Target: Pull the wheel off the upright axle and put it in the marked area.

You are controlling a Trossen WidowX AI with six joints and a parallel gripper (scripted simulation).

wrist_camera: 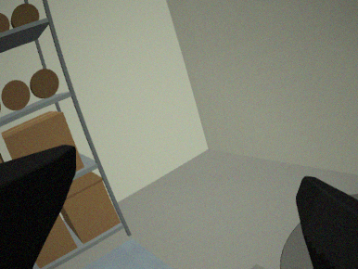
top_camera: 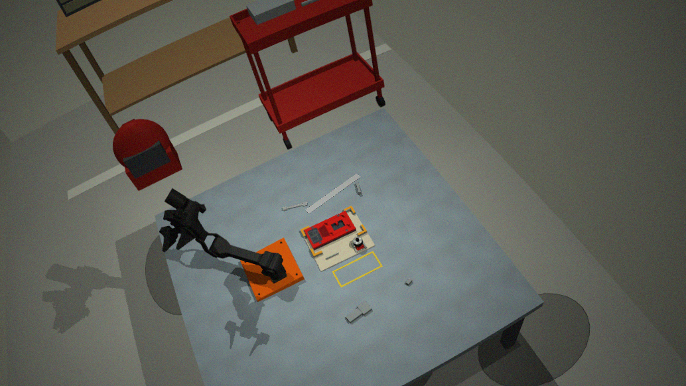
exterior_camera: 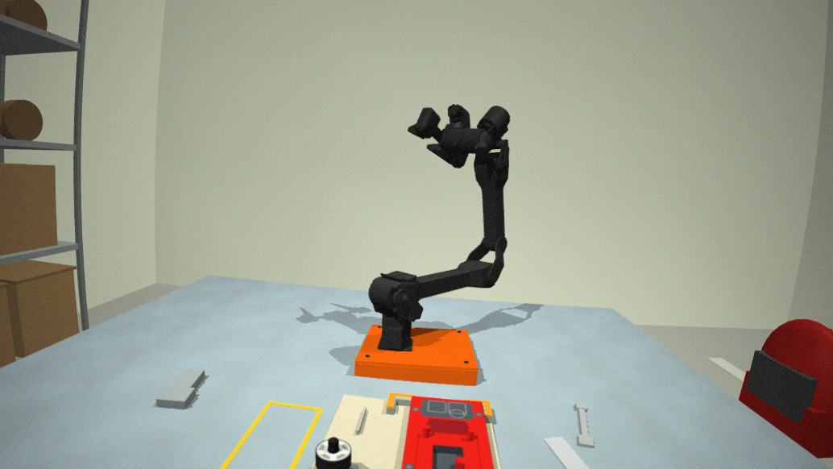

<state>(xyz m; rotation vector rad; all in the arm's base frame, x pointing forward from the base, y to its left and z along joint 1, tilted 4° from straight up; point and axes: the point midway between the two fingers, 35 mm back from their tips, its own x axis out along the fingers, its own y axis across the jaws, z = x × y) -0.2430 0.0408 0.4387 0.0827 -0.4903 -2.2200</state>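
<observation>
Right now the wheel is 65 cm ahead of my gripper tip, 41 cm below it and 5 cm to the right of it. From my gripper tip the other things lie so: small bar: 49 cm ahead, 45 cm below, 30 cm to the left.
</observation>
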